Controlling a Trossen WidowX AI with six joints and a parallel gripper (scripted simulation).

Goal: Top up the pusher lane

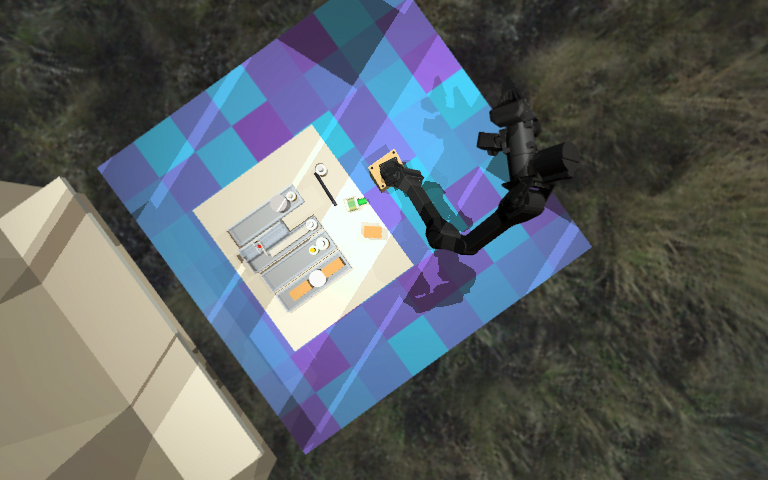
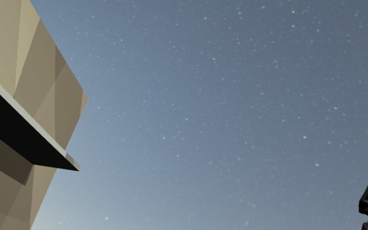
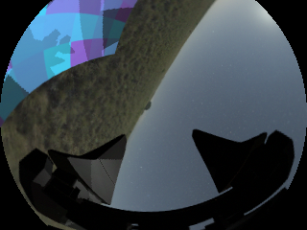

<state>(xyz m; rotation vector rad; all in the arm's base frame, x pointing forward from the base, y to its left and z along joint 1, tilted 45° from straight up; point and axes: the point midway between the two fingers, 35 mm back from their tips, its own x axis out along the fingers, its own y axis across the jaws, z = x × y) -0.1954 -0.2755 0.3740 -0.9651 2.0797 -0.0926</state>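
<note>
Right now the black bar is 560 mm below my gripper tip, 490 mm ahead of it and 100 mm to the right of it.
</note>
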